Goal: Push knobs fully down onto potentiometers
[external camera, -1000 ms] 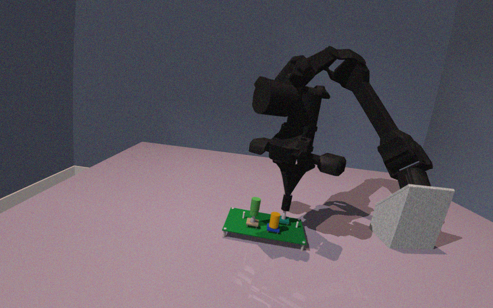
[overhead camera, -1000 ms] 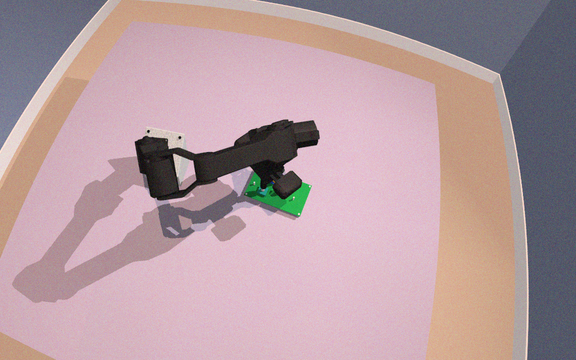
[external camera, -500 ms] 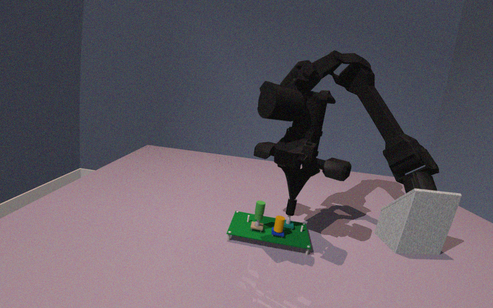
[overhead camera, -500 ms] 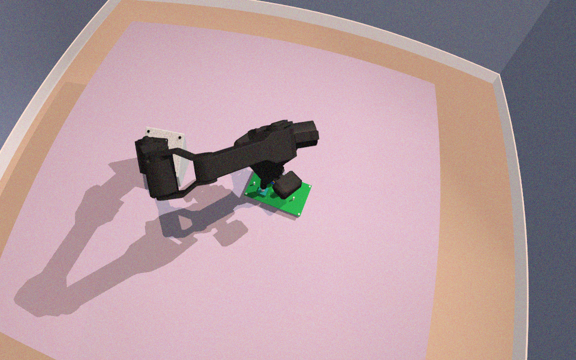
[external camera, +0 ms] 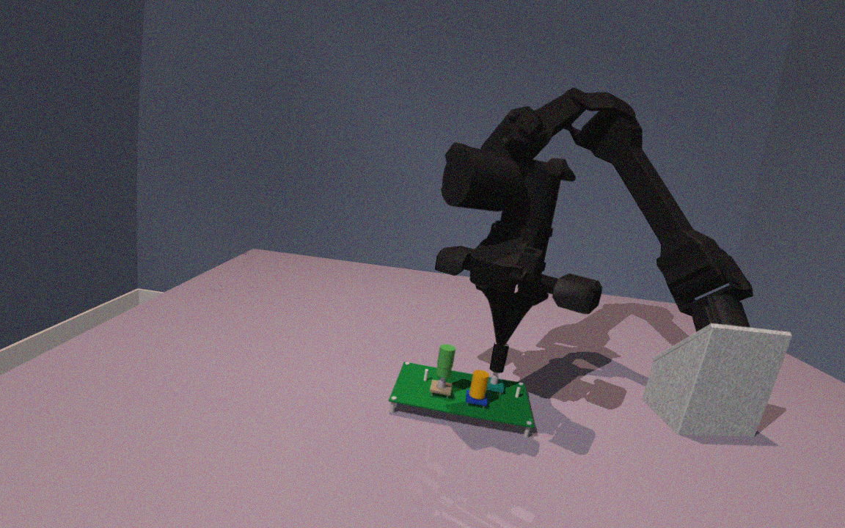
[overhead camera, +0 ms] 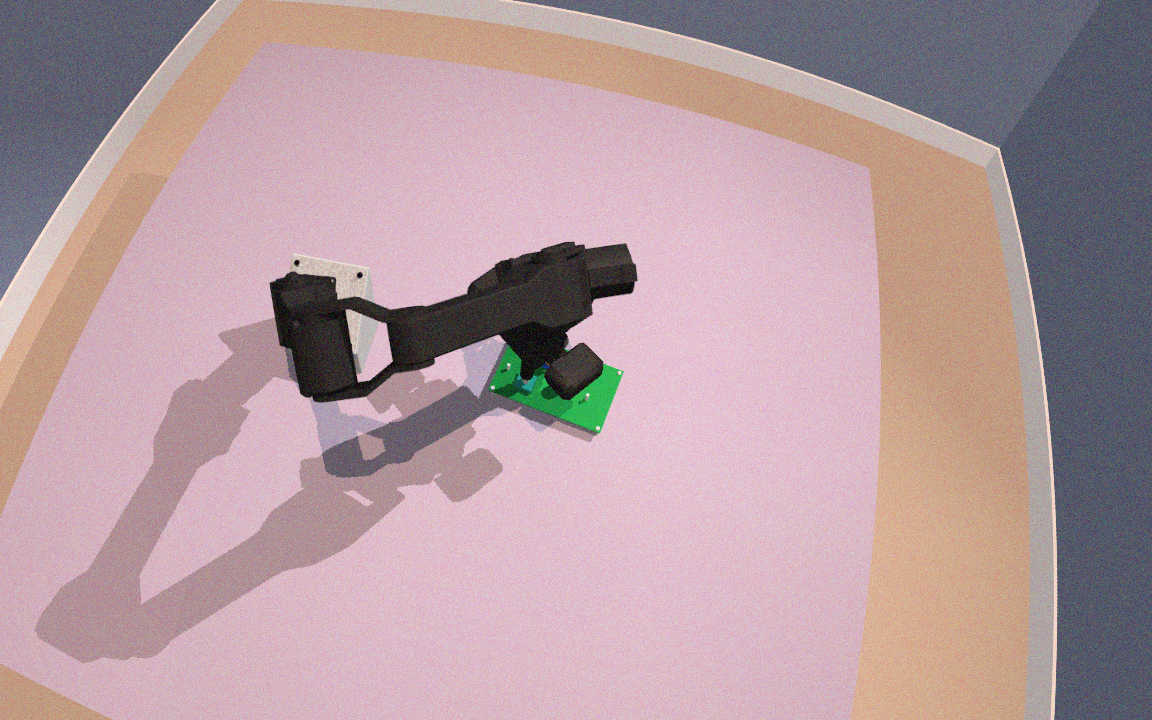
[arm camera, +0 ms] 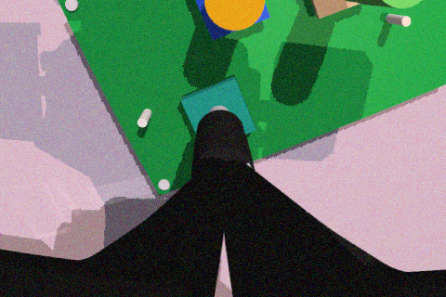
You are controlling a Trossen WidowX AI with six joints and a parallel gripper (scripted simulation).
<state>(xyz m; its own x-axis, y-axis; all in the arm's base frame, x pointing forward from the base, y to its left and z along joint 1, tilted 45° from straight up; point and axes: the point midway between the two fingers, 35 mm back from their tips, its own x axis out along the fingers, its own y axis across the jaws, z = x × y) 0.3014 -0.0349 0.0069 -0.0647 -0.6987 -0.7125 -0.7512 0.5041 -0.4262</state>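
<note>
Now: the green knob 7 cm ahead of my gripper tip, 2 cm to the left of it and 2 cm below it. From my gripper tip the other things lie so: black knob 1 cm below.
</note>
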